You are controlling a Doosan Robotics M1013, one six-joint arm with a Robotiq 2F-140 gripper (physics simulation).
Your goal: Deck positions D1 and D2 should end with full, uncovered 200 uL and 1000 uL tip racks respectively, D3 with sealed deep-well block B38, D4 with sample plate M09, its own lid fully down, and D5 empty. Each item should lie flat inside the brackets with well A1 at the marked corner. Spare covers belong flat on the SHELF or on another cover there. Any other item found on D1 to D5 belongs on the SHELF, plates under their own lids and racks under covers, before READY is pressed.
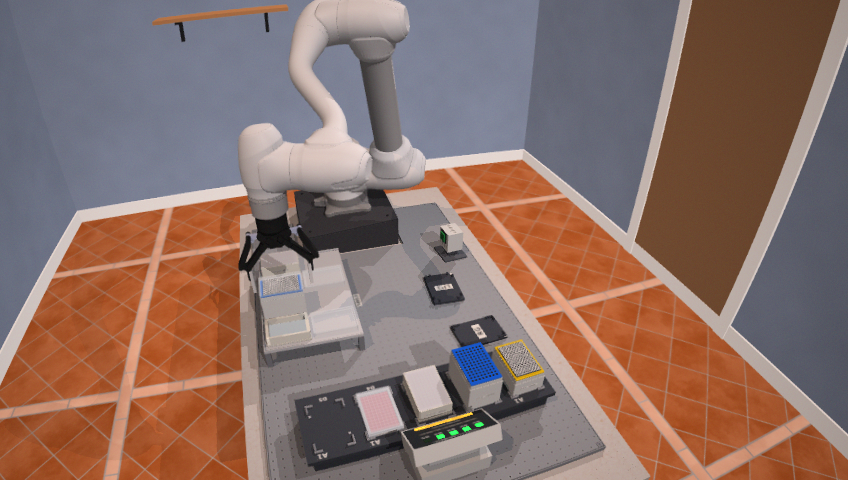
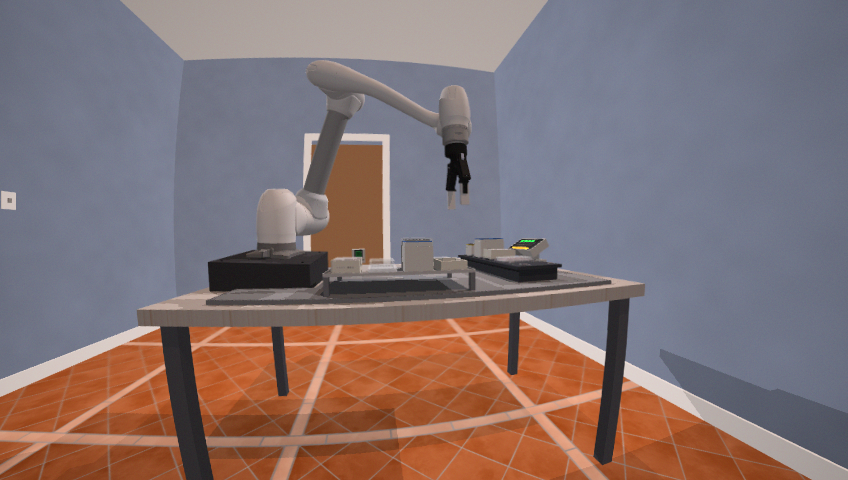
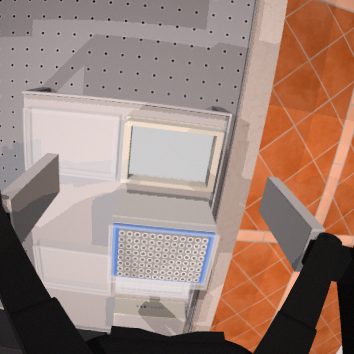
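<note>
My gripper is open and empty, high above the shelf. Below it a tall blue-rimmed rack stands on the shelf, full of pale tips, with a clear cover around its top. Clear flat covers lie on the shelf. On the deck, a yellow-rimmed rack with pale tips stands at D1. A blue rack at D2 shows dark holes. A white-topped block is at D3, a pink plate at D4. D5 is empty.
A cream-rimmed tray stands beside the tall rack, and a pale box stands on its other side. Two black pads, a small green-screen device and a console with green lights stand on the table.
</note>
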